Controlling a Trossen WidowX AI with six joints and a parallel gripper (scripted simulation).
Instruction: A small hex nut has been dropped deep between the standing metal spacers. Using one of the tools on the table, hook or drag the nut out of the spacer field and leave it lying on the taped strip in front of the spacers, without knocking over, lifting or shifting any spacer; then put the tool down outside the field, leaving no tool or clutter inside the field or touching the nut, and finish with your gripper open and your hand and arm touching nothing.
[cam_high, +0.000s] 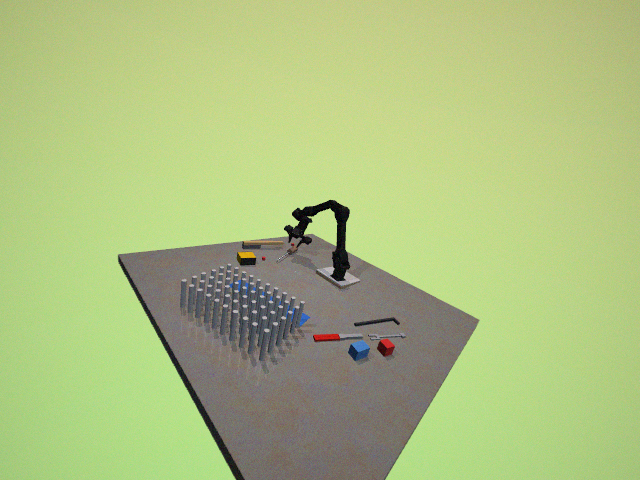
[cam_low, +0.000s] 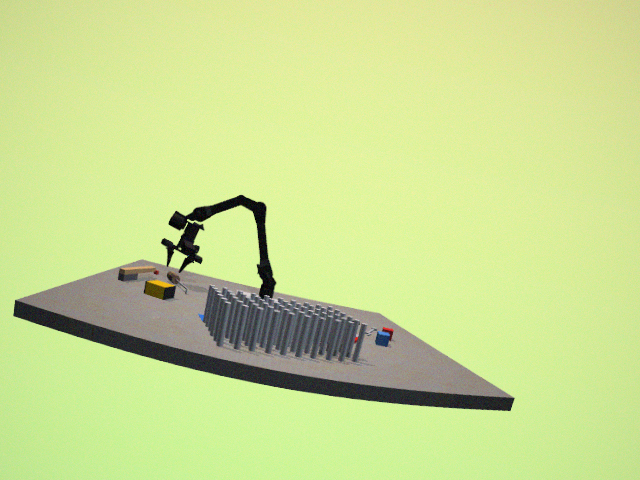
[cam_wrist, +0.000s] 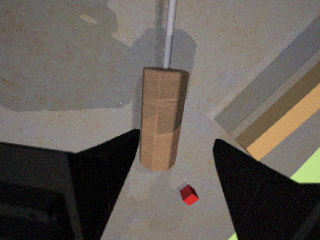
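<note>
My gripper tip is now 90 mm short of the brown-handled tool, 60 mm to the right of it and 40 mm above it. Also, from my gripper tip: blue taped strip 440 mm to the left, 400 mm ahead, 50 mm below; then yellow block 340 mm ahead, 70 mm to the left, 30 mm below; then hex nut 540 mm to the left, 530 mm ahead, 50 mm below.
</note>
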